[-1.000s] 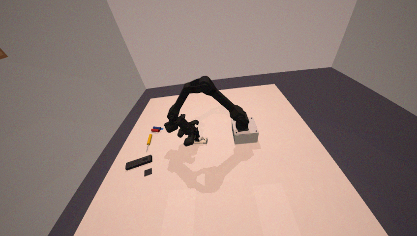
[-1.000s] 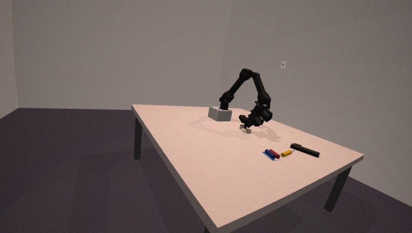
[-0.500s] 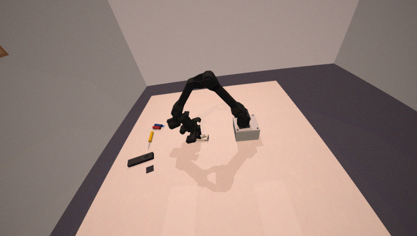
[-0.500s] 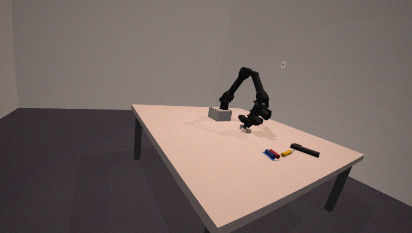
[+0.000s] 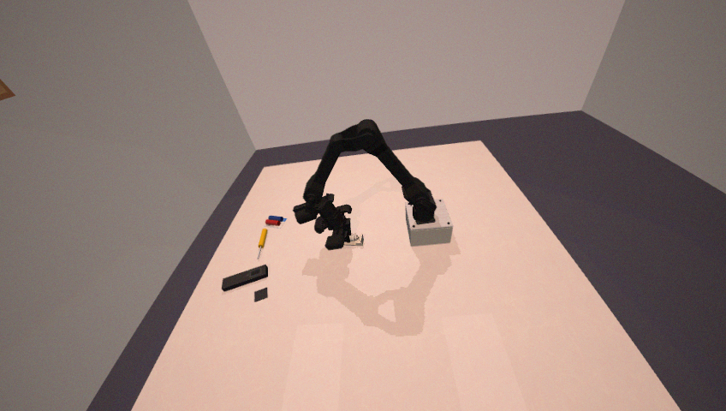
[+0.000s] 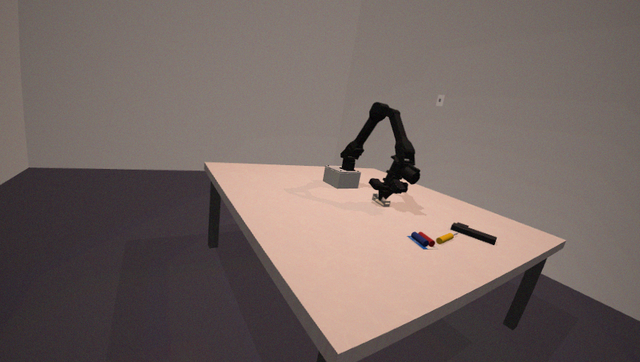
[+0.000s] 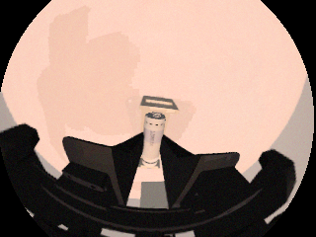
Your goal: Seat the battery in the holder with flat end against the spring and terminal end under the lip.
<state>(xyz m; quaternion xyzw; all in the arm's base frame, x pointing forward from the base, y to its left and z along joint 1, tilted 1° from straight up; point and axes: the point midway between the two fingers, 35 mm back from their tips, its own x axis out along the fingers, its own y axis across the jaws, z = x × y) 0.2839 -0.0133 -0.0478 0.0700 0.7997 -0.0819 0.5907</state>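
The grey battery lies 1 cm above my gripper tip. From my gripper tip the other things lie so: yellow screwdriver (36 cm ahead, 4 cm to the right); then black remote (39 cm ahead, 11 cm to the left); then black remote cover (31 cm ahead, 18 cm to the left, 1 cm below).
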